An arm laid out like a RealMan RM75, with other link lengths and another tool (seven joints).
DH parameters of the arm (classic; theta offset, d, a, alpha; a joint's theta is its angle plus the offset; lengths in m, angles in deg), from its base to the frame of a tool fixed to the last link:
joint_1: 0 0.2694 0 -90
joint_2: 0 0 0 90
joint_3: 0 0.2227 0 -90
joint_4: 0 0 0 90
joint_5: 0 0.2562 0 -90
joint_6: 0 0 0 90
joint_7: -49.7 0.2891 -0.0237 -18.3
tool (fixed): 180 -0.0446 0 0
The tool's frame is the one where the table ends.
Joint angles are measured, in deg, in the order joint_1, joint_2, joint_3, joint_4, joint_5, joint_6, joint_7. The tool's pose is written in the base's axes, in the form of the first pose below.
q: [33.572 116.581 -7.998 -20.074 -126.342 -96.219 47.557]
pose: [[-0.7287, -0.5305, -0.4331, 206.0], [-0.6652, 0.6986, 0.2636, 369.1], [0.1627, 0.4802, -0.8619, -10.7], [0, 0, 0, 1]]
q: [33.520 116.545 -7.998 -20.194 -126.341 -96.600 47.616]
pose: [[-0.7260, -0.5318, -0.4360, 205.5], [-0.6675, 0.6973, 0.2611, 368.2], [0.1652, 0.4806, -0.8612, -9.7], [0, 0, 0, 1]]
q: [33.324 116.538 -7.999 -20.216 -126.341 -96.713 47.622]
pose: [[-0.7272, -0.5300, -0.4362, 206.5], [-0.6660, 0.6986, 0.2616, 367.2], [0.1661, 0.4807, -0.8610, -9.4], [0, 0, 0, 1]]
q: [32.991 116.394 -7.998 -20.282 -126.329 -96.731 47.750]
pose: [[-0.7321, -0.5259, -0.4329, 209.3], [-0.6610, 0.7019, 0.2653, 366.5], [0.1644, 0.4804, -0.8615, -8.2], [0, 0, 0, 1]]
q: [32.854 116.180 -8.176 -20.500 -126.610 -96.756 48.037]
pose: [[-0.7354, -0.5275, -0.4253, 211.7], [-0.6580, 0.7059, 0.2623, 366.0], [0.1619, 0.4727, -0.8662, -7.4], [0, 0, 0, 1]]
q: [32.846 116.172 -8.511 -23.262 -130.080 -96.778 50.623]
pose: [[-0.7558, -0.5391, -0.3716, 222.1], [-0.6368, 0.7373, 0.2256, 363.2], [0.1523, 0.4071, -0.9006, -9.3], [0, 0, 0, 1]]
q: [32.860 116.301 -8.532 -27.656 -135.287 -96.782 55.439]
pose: [[-0.7986, -0.5272, -0.2902, 239.3], [-0.5865, 0.7901, 0.1785, 360.6], [0.1352, 0.3127, -0.9402, -8.9], [0, 0, 0, 1]]
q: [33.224 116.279 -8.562 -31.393 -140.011 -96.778 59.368]
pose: [[-0.8332, -0.5107, -0.2120, 254.2], [-0.5428, 0.8285, 0.1378, 359.5], [0.1052, 0.2299, -0.9675, -6.7], [0, 0, 0, 1]]
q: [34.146 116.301 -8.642 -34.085 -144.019 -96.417 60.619]
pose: [[-0.8430, -0.5203, -0.1367, 264.0], [-0.5348, 0.8379, 0.1087, 360.4], [0.0580, 0.1648, -0.9846, -6.1], [0, 0, 0, 1]]
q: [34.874 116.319 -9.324 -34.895 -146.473 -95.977 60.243]
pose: [[-0.8362, -0.5413, -0.0878, 268.2], [-0.5476, 0.8328, 0.0807, 359.2], [0.0294, 0.1156, -0.9929, -9.9], [0, 0, 0, 1]]
